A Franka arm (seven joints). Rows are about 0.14 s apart.
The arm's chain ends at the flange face. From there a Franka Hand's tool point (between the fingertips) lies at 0.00 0.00 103.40 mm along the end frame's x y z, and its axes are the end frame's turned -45 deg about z.
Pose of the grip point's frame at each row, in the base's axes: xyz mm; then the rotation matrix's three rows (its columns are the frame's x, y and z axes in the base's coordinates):
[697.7, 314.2, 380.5], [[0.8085, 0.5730, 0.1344], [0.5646, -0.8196, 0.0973], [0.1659, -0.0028, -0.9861]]
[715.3, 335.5, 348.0], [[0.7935, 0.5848, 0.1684], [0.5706, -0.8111, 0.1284], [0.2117, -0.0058, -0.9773]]
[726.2, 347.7, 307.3], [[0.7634, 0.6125, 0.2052], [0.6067, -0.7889, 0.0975], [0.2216, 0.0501, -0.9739]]
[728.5, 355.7, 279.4], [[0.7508, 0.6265, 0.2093], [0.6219, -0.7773, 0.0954], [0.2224, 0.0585, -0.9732]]
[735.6, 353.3, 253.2], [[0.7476, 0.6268, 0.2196], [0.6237, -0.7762, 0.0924], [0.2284, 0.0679, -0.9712]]
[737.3, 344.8, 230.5], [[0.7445, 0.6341, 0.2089], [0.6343, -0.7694, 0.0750], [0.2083, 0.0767, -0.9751]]
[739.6, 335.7, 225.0], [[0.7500, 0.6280, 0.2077], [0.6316, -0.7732, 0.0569], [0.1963, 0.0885, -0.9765]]
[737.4, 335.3, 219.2], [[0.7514, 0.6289, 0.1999], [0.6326, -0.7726, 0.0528], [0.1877, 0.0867, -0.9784]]
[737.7, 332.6, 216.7], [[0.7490, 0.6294, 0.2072], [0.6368, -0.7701, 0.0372], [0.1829, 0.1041, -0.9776]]
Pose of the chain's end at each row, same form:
[683.8, 304.1, 482.5], [[0.9769, -0.1665, 0.1344], [-0.1803, -0.9788, 0.0973], [0.1153, -0.1193, -0.9861]]
[697.9, 322.2, 449.1], [[0.9746, -0.1476, 0.1684], [-0.1701, -0.9770, 0.1284], [0.1456, -0.1538, -0.9773]]
[705.0, 337.6, 408.0], [[0.9729, -0.1067, 0.2052], [-0.1288, -0.9868, 0.0975], [0.1921, -0.1213, -0.9739]]
[706.9, 345.8, 380.0], [[0.9739, -0.0879, 0.2093], [-0.1099, -0.9894, 0.0954], [0.1986, -0.1159, -0.9732]]
[712.9, 343.7, 353.6], [[0.9718, -0.0854, 0.2196], [-0.1078, -0.9899, 0.0924], [0.2095, -0.1135, -0.9712]]
[715.7, 337.0, 331.3], [[0.9748, -0.0781, 0.2089], [-0.0955, -0.9926, 0.0750], [0.2015, -0.0931, -0.9751]]
[718.1, 329.8, 326.0], [[0.9744, -0.0863, 0.2077], [-0.1001, -0.9933, 0.0569], [0.2014, -0.0762, -0.9765]]
[716.7, 329.8, 320.4], [[0.9760, -0.0866, 0.1999], [-0.0990, -0.9936, 0.0528], [0.1940, -0.0714, -0.9784]]
[716.3, 328.8, 317.8], [[0.9747, -0.0846, 0.2072], [-0.0943, -0.9948, 0.0372], [0.2029, -0.0557, -0.9776]]

